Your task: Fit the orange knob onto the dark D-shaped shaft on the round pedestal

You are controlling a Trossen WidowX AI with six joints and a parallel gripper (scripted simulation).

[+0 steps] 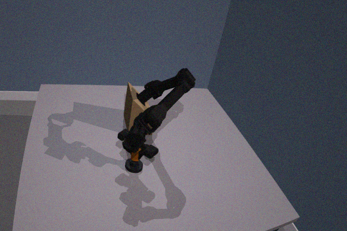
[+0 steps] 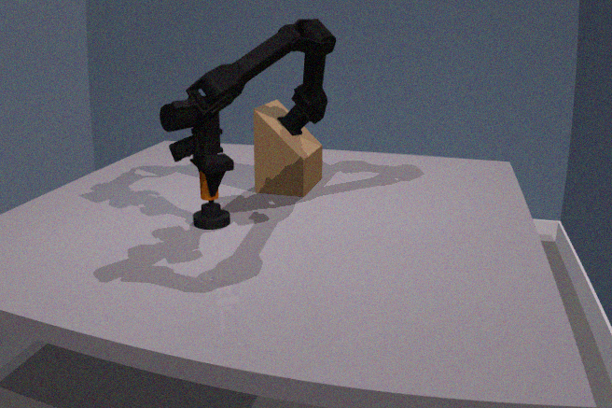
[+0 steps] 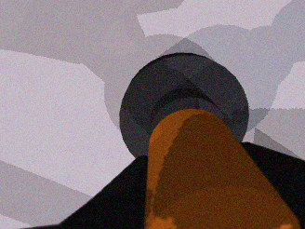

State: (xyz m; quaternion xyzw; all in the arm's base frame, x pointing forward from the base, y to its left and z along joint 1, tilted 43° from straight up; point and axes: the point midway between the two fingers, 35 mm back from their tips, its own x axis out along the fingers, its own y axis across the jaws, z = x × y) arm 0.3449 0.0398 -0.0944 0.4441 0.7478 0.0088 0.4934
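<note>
The orange knob lies 2 cm above my gripper tip. From my gripper tip the other things lie so: dark round pedestal (4 cm below).
</note>
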